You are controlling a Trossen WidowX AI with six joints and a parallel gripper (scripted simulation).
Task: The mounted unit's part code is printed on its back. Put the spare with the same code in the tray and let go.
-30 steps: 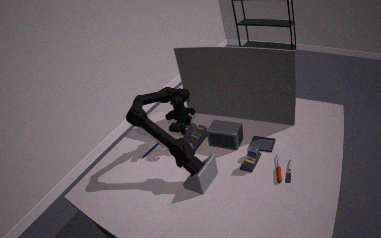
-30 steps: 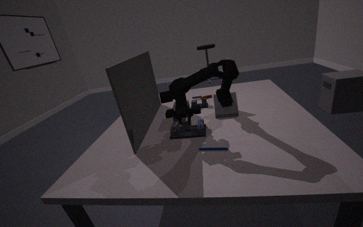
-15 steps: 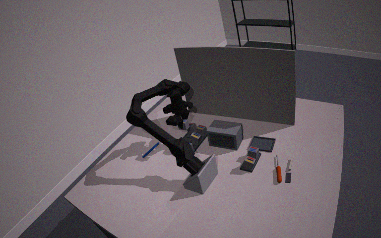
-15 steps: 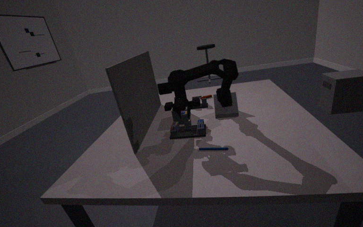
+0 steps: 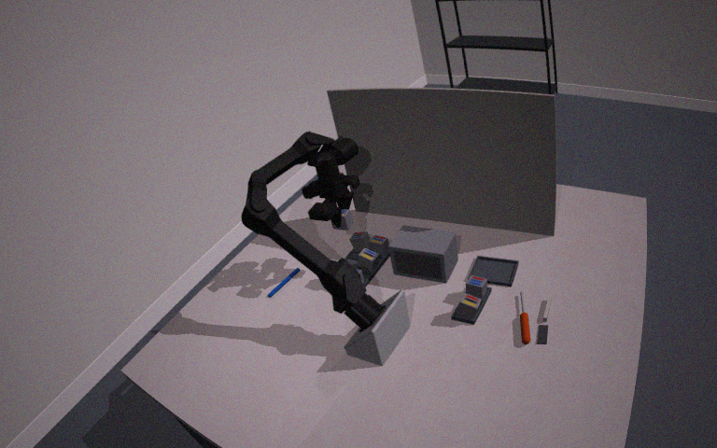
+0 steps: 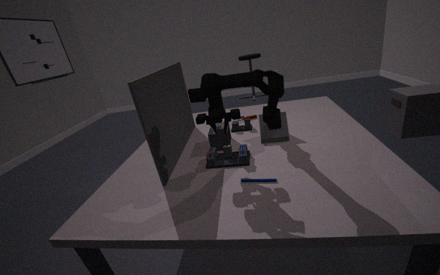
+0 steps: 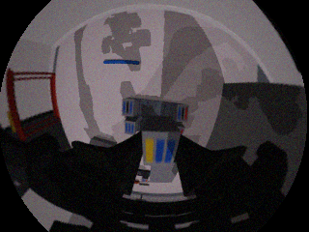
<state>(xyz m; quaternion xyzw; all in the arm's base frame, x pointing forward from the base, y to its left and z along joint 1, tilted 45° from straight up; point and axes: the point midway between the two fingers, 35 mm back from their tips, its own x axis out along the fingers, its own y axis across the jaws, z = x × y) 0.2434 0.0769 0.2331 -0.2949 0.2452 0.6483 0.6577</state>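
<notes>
Right now the tray is 410 mm to the right of my gripper tip, 150 mm below it and 80 mm ahead of it. From my gripper tip the other things lie so: blue pen 160 mm to the left, 140 mm below, 140 mm behind; then grey spare 20 mm above.
</notes>
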